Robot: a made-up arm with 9 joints. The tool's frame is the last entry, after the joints.
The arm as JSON. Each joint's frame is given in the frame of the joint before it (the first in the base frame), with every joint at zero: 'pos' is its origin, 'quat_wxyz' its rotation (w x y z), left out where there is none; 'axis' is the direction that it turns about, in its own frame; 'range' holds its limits. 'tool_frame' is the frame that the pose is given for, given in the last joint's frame.
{
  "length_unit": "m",
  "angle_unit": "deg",
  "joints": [
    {
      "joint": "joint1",
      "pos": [
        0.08,
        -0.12,
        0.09
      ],
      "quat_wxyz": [
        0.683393,
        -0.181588,
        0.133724,
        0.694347
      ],
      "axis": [
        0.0,
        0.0,
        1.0
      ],
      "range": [
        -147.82,
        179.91
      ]
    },
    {
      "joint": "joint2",
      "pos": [
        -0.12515,
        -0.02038,
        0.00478
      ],
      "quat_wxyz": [
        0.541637,
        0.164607,
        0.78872,
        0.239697
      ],
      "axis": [
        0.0,
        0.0,
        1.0
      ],
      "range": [
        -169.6,
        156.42
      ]
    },
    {
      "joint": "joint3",
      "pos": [
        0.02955,
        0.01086,
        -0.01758
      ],
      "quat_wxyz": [
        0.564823,
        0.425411,
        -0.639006,
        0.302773
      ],
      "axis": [
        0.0,
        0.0,
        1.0
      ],
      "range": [
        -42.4,
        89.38
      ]
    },
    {
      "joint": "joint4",
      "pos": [
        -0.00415,
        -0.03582,
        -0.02
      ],
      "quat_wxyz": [
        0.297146,
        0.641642,
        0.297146,
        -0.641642
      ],
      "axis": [
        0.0,
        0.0,
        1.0
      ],
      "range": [
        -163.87,
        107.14
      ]
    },
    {
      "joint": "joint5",
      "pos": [
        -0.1,
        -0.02,
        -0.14
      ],
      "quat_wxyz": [
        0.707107,
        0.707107,
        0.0,
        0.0
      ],
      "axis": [
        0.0,
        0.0,
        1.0
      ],
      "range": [
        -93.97,
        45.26
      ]
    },
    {
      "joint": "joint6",
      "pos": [
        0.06,
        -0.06,
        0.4
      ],
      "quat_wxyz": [
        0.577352,
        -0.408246,
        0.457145,
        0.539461
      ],
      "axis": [
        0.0,
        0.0,
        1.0
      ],
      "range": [
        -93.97,
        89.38
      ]
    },
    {
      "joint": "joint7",
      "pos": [
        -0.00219,
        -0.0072,
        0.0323
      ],
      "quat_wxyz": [
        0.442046,
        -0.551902,
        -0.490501,
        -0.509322
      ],
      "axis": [
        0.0,
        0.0,
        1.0
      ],
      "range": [
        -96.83,
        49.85
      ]
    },
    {
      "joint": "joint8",
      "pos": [
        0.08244,
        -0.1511,
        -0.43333
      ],
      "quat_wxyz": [
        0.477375,
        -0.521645,
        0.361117,
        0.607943
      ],
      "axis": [
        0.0,
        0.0,
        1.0
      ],
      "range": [
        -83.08,
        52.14
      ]
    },
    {
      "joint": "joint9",
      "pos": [
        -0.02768,
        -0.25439,
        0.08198
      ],
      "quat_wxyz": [
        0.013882,
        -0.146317,
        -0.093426,
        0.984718
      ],
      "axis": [
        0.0,
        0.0,
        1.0
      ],
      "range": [
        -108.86,
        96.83
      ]
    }
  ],
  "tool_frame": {
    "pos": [
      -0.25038,
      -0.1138,
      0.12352
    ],
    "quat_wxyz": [
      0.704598,
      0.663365,
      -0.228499,
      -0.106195
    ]
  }
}
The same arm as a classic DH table. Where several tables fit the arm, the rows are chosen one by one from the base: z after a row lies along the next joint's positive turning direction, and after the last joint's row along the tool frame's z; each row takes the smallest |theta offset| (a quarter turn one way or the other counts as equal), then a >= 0, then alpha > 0; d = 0 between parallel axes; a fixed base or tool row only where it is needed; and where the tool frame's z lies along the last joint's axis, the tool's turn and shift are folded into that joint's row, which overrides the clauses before.
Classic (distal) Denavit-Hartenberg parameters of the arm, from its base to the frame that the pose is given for. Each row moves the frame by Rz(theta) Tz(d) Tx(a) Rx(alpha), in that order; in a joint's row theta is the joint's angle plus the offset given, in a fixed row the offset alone. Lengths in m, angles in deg.
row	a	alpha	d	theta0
base (fixed)	0.0600	-26.07	0.3581	9.09
joint1	-0.0063	-107.36	-0.3332	3.91
joint2	-0.0209	-100.29	-0.1545	-82.49
joint3	-0.0200	-90.00	-0.0439	44.24
joint4	0.1000	-90.00	-0.1100	-90.00
joint5	-0.0652	75.60	0.4340	-5.18
joint6	0.0012	95.19	-0.0245	83.87
joint7	-0.0342	78.76	-0.4072	-73.51
joint8	-0.2018	-19.99	-0.5226	28.30
joint9	-0.1693	89.11	0.5805	29.06
tool (fixed)	0.0000	0.00	0.2168	10.44
Joint limits (deg, base to tool): -147.82..179.91 -169.60..156.42 -42.40..89.38 -163.87..107.14 -93.97..45.26 -93.97..89.38 -96.83..49.85 -83.08..52.14 -108.86..96.83

